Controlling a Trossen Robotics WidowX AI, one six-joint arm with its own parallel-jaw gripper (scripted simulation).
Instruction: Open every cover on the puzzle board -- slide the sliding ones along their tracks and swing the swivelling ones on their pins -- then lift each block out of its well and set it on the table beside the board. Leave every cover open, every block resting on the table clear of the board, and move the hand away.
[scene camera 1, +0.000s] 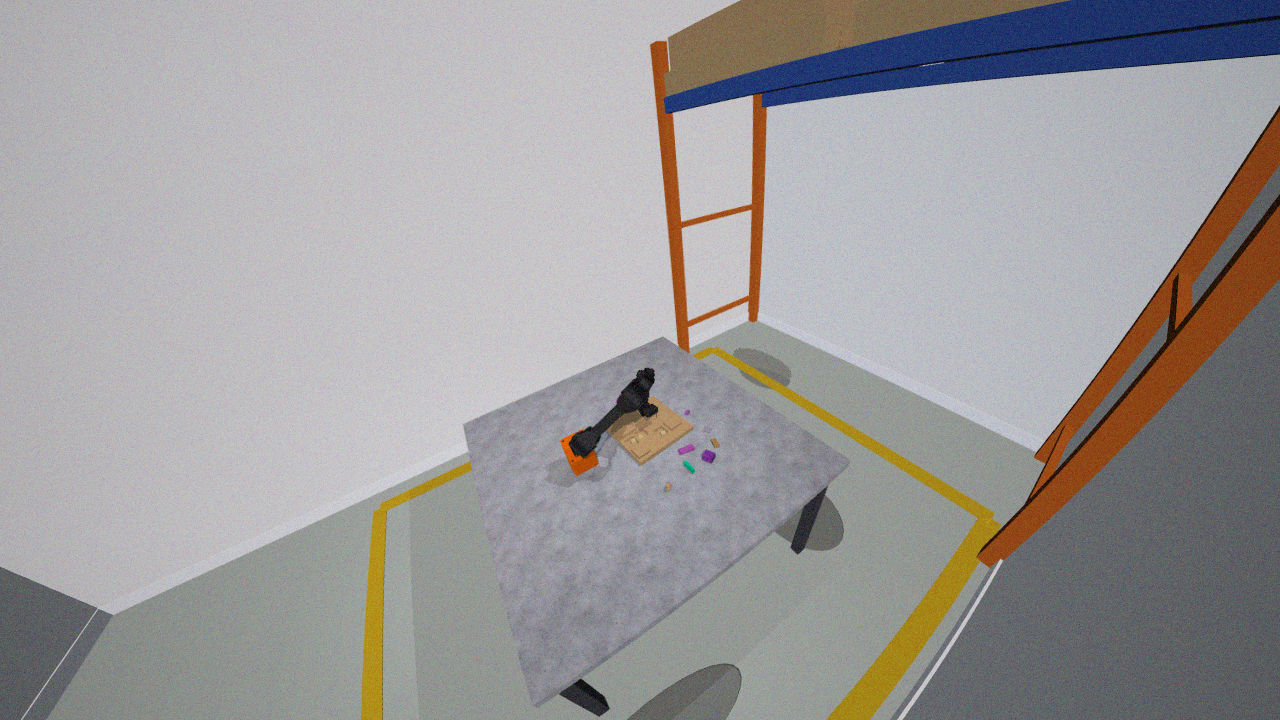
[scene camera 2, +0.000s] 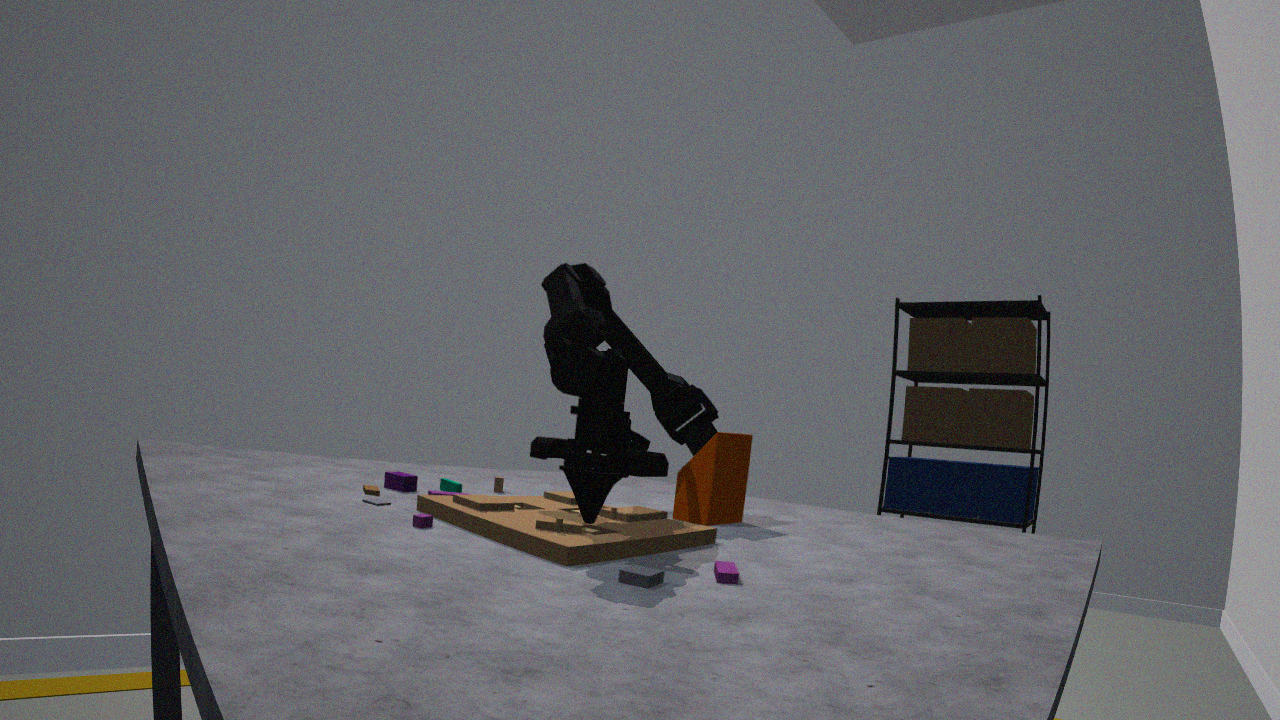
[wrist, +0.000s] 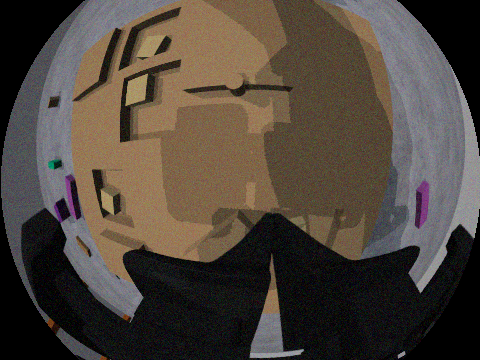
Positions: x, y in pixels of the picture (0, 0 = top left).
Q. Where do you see a tan block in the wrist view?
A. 140, 90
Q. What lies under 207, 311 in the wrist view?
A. The gripper.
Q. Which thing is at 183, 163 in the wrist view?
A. A tan puzzle board.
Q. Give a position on a tan puzzle board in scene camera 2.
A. At 618, 540
